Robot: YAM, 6 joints.
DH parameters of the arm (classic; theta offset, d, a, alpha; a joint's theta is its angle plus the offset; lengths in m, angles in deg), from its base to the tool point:
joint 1: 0 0.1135 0.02 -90
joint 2: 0 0 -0.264 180
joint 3: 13.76 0 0.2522 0
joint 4: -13.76 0 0.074 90
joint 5: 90 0 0 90
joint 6: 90 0.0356 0 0
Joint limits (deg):
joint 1: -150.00..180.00
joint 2: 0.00..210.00
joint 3: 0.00..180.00
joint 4: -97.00..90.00
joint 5: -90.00..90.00
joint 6: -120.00..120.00
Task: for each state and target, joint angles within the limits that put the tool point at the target. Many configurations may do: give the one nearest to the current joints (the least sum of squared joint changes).
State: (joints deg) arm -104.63 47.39 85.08 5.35 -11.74 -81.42
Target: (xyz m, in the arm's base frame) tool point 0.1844 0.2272 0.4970
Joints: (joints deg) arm -127.18 5.90 92.36 6.26 -15.63 -81.42
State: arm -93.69 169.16 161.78 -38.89 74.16 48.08
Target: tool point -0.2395 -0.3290 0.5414
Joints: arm -121.17 133.20 180.00 -35.71 76.50 48.08
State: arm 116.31 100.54 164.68 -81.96 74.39 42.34
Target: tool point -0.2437 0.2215 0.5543
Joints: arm 143.58 115.57 165.67 -66.15 70.47 42.34
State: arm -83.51 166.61 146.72 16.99 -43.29 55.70
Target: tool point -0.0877 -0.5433 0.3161
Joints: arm -102.11 133.67 123.41 7.99 -52.51 55.70
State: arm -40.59 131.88 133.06 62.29 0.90 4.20
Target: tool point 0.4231 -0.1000 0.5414
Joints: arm -13.40 126.07 138.11 60.83 -1.29 4.20
